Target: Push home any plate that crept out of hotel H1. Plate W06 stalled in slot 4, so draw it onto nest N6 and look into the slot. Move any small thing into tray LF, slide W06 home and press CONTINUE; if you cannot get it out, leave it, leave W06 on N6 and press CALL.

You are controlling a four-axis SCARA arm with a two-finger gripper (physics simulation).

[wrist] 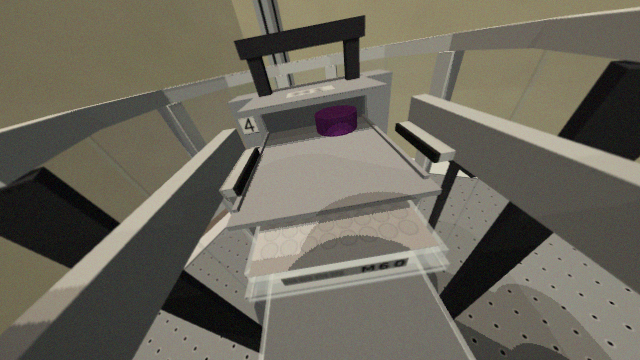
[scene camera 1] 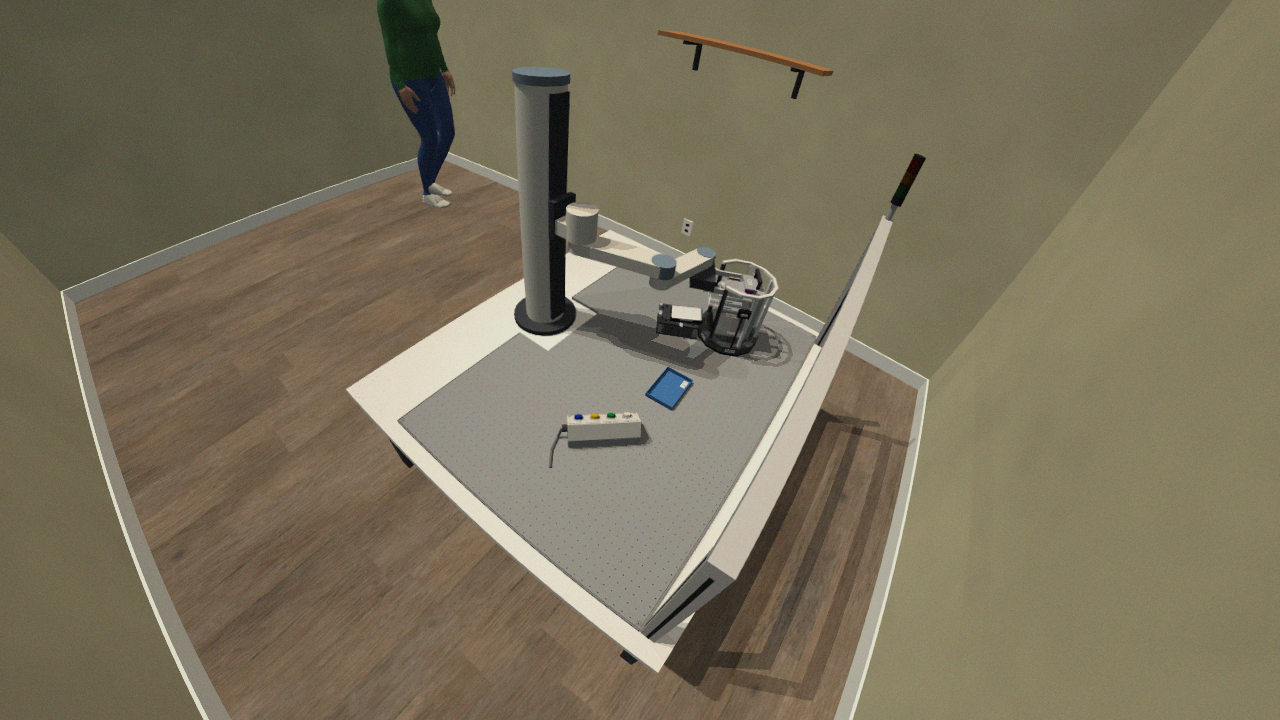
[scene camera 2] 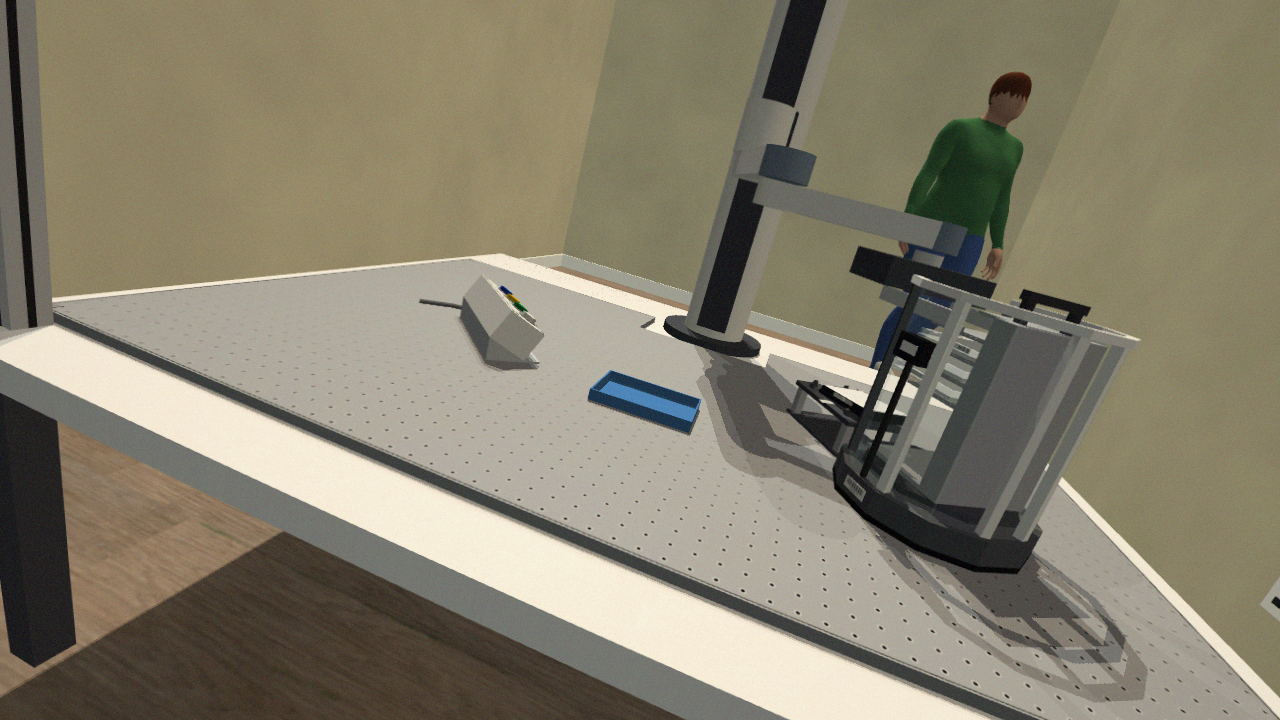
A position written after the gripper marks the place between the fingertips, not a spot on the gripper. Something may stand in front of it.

Observation:
A purple object (wrist: 333,121) sits on a round slotted rack (wrist: 79,174). Also in view: the gripper (scene camera 1: 742,285).
The gripper also shows in the wrist view (wrist: 324,127). Scene camera 2 misses the purple object, which is hidden by the round slotted rack.

